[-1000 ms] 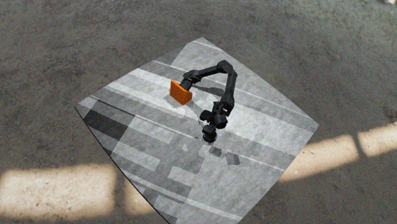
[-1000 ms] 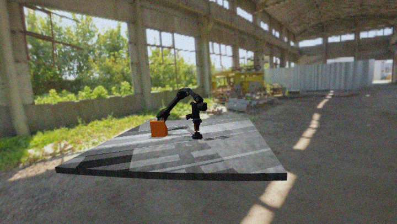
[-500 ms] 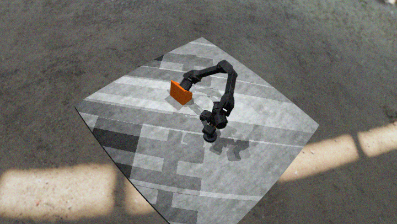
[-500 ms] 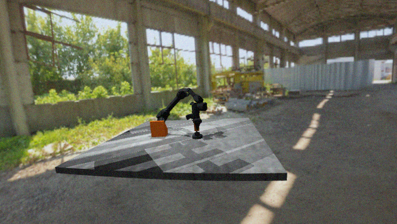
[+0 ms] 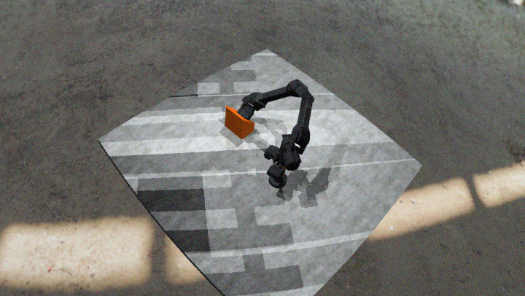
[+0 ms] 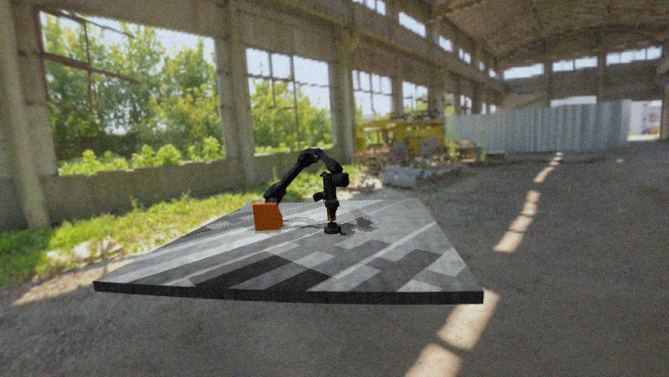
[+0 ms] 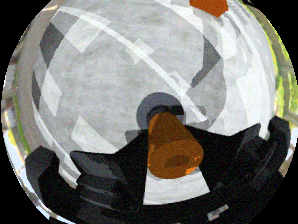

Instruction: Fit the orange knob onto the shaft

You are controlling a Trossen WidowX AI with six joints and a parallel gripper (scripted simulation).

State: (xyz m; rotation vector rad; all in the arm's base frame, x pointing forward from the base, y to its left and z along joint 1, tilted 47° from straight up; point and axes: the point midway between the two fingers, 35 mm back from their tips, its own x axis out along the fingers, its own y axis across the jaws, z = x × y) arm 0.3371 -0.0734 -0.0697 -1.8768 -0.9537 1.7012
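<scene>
Right now my gripper tip is 2 cm below the orange knob. Round my gripper tip: dark round pedestal 4 cm below.
</scene>
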